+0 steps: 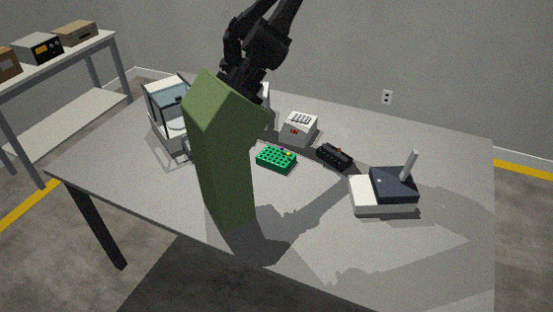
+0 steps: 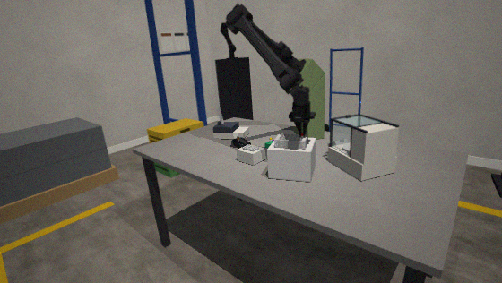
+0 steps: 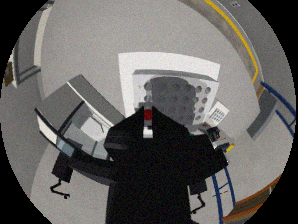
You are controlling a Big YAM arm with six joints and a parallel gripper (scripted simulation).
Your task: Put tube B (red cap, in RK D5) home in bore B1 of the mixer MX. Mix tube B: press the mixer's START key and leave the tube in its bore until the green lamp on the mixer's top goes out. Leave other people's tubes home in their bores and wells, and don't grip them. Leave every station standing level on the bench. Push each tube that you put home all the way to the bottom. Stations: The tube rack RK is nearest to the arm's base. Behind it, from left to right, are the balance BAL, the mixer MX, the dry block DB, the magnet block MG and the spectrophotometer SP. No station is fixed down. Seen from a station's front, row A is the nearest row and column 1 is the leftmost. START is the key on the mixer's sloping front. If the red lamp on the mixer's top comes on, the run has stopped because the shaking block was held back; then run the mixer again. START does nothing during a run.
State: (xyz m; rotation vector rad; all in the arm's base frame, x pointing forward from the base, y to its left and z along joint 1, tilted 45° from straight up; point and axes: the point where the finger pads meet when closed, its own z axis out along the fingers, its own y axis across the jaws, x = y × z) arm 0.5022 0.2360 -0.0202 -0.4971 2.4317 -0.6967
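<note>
The tube B is 20 mm below my hand. Also, from my hand: green start key 150 mm behind, 110 mm below, 80 mm to the right; then dry block DB 290 mm to the right, 150 mm below, 60 mm behind; then grey shaking block 40 mm to the right, 30 mm below, 20 mm ahead.
</note>
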